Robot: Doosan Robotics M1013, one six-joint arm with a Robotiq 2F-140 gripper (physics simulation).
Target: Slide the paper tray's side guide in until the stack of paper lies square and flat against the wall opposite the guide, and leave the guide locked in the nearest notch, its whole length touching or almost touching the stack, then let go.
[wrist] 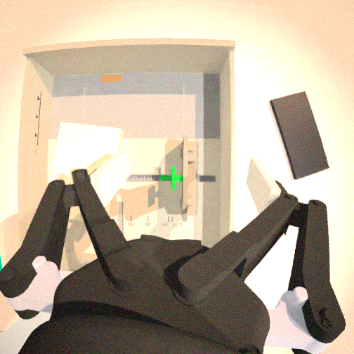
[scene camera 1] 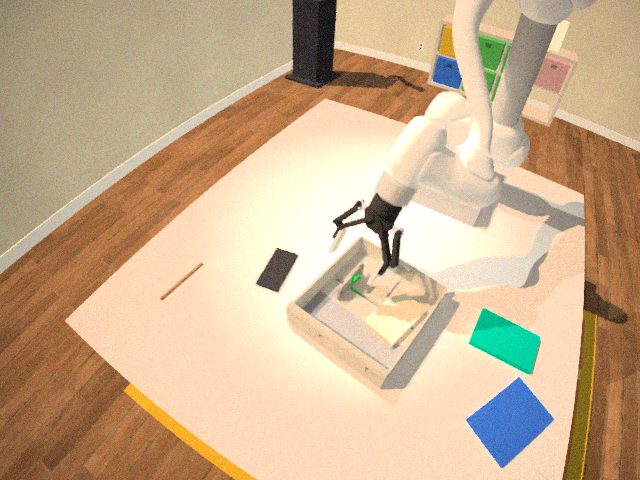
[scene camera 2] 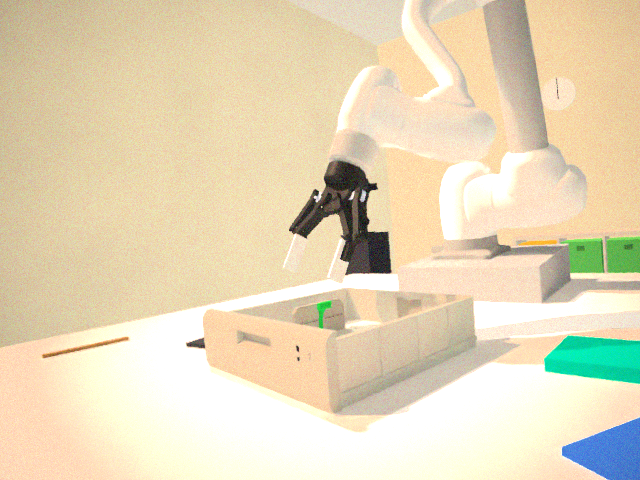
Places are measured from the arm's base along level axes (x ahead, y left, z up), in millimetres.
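Pixels of known places: gripper, between the fingertips: point(scene camera 1: 351, 266) point(scene camera 2: 310, 274); arm's base, origin of its link: point(scene camera 2: 471, 255).
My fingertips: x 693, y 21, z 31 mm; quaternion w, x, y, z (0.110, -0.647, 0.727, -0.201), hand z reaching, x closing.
For each thing: its top centre in the pictures, then the offset to it from my fingertips. "spot": a spot on its surface instead.
- beige paper tray, centre of its top: point(scene camera 2: 337, 299) point(scene camera 1: 372, 295) 24 mm ahead, 86 mm left, 36 mm down
- upright beige plate with a green latch, centre of its top: point(scene camera 2: 325, 302) point(scene camera 1: 357, 277) 12 mm back, 20 mm left, 51 mm down
- cream paper stack, centre of its top: point(scene camera 1: 396, 315) 5 mm ahead, 160 mm left, 93 mm down
- dark flat block, centre of its top: point(scene camera 1: 277, 268) 52 mm ahead, 217 mm right, 124 mm down
- brown stick, centre of its top: point(scene camera 2: 87, 345) point(scene camera 1: 181, 280) 266 mm ahead, 424 mm right, 125 mm down
- green slab, centre of its top: point(scene camera 2: 636, 353) point(scene camera 1: 506, 338) 121 mm back, 476 mm left, 114 mm down
- blue square, a spot on its surface: point(scene camera 2: 612, 449) spot: 138 mm ahead, 494 mm left, 124 mm down
The beige paper tray point(scene camera 1: 336, 338) point(scene camera 2: 268, 356) point(wrist: 130, 44) stands on the mat. Its side guide point(wrist: 189, 200) point(scene camera 2: 305, 314) is an upright beige plate with a green latch point(scene camera 1: 355, 281) point(scene camera 2: 321, 310) point(wrist: 173, 177), near the right wall in the wrist view. The cream paper stack point(scene camera 1: 395, 322) point(wrist: 80, 142) lies near the opposite wall, slightly turned, with a wide gap to the guide. Its lower part is hidden by a finger in the wrist view. My gripper point(scene camera 1: 359, 258) point(scene camera 2: 314, 266) point(wrist: 187, 165) is open and empty above the tray, its fingers spread to both sides of the guide in the wrist view.
A dark flat block point(scene camera 1: 277, 269) point(wrist: 300, 135) lies beside the tray on the guide's side. A brown stick point(scene camera 1: 181, 281) point(scene camera 2: 85, 347) lies farther out. A green slab point(scene camera 1: 505, 341) point(scene camera 2: 594, 359) and a blue square point(scene camera 1: 510, 422) point(scene camera 2: 612, 449) lie on the other side.
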